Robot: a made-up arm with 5 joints. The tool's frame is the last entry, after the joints.
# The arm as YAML. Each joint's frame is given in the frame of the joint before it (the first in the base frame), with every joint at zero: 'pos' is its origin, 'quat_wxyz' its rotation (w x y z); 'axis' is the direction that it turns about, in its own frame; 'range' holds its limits. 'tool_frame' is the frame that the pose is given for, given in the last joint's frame.
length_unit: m
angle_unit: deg
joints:
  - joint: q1
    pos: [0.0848, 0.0, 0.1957]
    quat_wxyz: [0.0, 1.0, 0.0, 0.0]
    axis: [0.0, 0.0, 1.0]
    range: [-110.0, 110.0]
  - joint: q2
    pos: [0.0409, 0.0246, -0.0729]
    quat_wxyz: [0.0, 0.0, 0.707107, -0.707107]
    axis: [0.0, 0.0, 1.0]
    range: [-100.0, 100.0]
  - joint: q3
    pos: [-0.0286, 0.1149, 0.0]
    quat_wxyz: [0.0, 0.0, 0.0, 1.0]
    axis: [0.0, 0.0, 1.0]
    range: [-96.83, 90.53]
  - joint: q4
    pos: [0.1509, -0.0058, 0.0]
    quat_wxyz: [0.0, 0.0, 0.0, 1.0]
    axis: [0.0, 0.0, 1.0]
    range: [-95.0, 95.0]
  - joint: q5
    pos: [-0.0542, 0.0, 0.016]
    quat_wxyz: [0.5, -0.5, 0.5, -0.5]
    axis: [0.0, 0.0, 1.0]
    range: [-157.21, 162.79]
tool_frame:
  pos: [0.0, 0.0, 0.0]
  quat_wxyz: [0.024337, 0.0, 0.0, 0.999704]
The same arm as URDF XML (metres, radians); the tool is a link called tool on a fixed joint. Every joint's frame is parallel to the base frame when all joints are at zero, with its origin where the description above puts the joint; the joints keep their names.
<robot name="arm">
<joint name="q1" type="revolute"><parent link="base_link"/><child link="link1"/><origin xyz="0.0848 0 0.1957" rpy="0 0 0"/><axis xyz="0 0 -1"/><limit lower="-1.9199" upper="1.9199"/></joint>
<joint name="q2" type="revolute"><parent link="link1"/><child link="link2"/><origin xyz="0.0409 -0.0246 0.0729" rpy="0 0 0"/><axis xyz="0 1 0"/><limit lower="-1.7453" upper="1.7453"/></joint>
<joint name="q3" type="revolute"><parent link="link2"/><child link="link3"/><origin xyz="0.0286 0 0.1149" rpy="0 0 0"/><axis xyz="0 1 0"/><limit lower="-1.69" upper="1.58"/></joint>
<joint name="q4" type="revolute"><parent link="link3"/><child link="link4"/><origin xyz="0.1509 0 0.0058" rpy="0 0 0"/><axis xyz="0 1 0"/><limit lower="-1.6581" upper="1.6581"/></joint>
<joint name="q5" type="revolute"><parent link="link4"/><child link="link5"/><origin xyz="0.0542 0.016 0" rpy="0 0 0"/><axis xyz="-1 0 0"/><limit lower="-2.7438" upper="2.8412"/></joint>
<joint name="tool_joint" type="fixed"><parent link="link5"/><child link="tool"/><origin xyz="0 0 0" rpy="1.5708 -1.5221 -1.5708"/></joint>
<link name="base_link"/>
<link name="link1"/>
<link name="link2"/>
<link name="link3"/>
<link name="link4"/>
<link name="link5"/>
<link name="tool"/>
</robot>

